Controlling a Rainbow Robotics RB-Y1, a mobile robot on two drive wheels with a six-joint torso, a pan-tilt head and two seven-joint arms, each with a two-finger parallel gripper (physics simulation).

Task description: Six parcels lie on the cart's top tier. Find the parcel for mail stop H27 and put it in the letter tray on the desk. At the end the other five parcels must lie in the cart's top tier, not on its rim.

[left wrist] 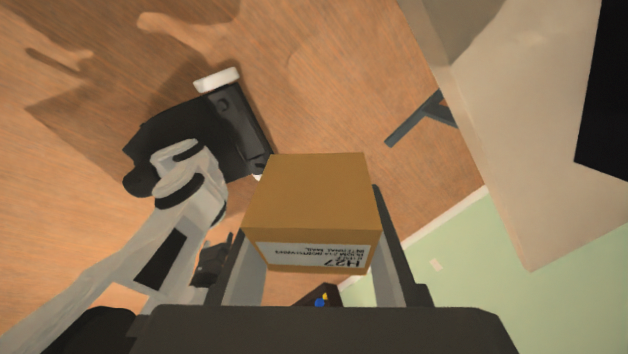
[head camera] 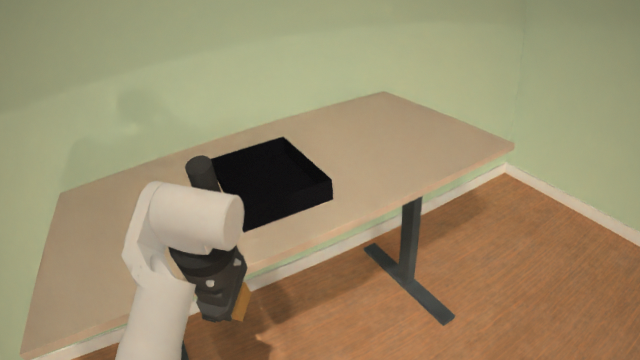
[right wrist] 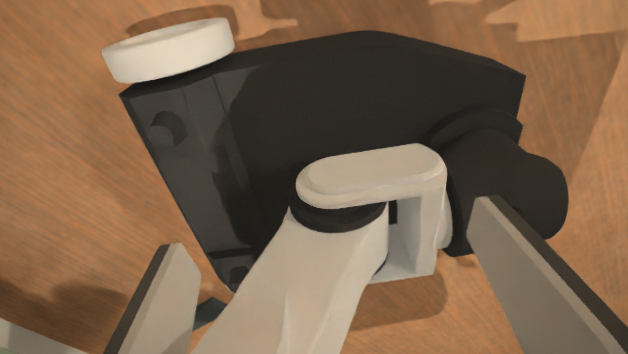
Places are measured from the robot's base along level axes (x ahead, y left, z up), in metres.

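Pixels of known places: left gripper, fingertip midpoint: (left wrist: 316, 196) (head camera: 232, 302); right gripper, fingertip midpoint: (left wrist: 219, 237) (right wrist: 329, 238).
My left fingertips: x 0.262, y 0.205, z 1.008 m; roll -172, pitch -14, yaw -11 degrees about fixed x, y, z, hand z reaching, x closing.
Behind a point stands the place of what it marks.
My left gripper (head camera: 227, 306) {z 1.008, x 0.262, y 0.205 m} (left wrist: 316, 196) {z 1.008, x 0.262, y 0.205 m} is shut on the H27 parcel (head camera: 242, 303) {z 1.020, x 0.249, y 0.180 m} (left wrist: 312, 192) {z 1.029, x 0.262, y 0.228 m}, a brown box; its white label reads H27 in the left wrist view. It holds the parcel off the floor, in front of the desk's near edge in the head view. The black letter tray (head camera: 314, 193) {z 0.990, x 0.625, y 0.073 m} (left wrist: 606, 115) {z 0.970, x 0.594, y 0.128 m} lies on the desk (head camera: 400, 135) {z 0.951, x 1.024, y -0.219 m} (left wrist: 530, 120) {z 0.951, x 0.516, y 0.144 m}, beyond the arm; the arm hides its left part in the head view. My right gripper (right wrist: 329, 238) {z 0.547, x -0.218, y -0.255 m} is open, its fingers wide apart with no parcel between them. The cart and the other parcels do not show.
The desk's dark leg (head camera: 411, 240) {z 0.349, x 1.125, y -0.310 m} (left wrist: 412, 125) stands on the wooden floor. Green walls are behind and to the right of the desk in the head view. The robot's black wheeled base (left wrist: 200, 125) {z 0.169, x -0.163, y 0.121 m} (right wrist: 340, 105) {z 0.169, x -0.255, y -0.144 m} shows in both wrist views. A dark shelf's corner (left wrist: 332, 292) {z 0.124, x -0.072, y -2.464 m} shows low in the left wrist view.
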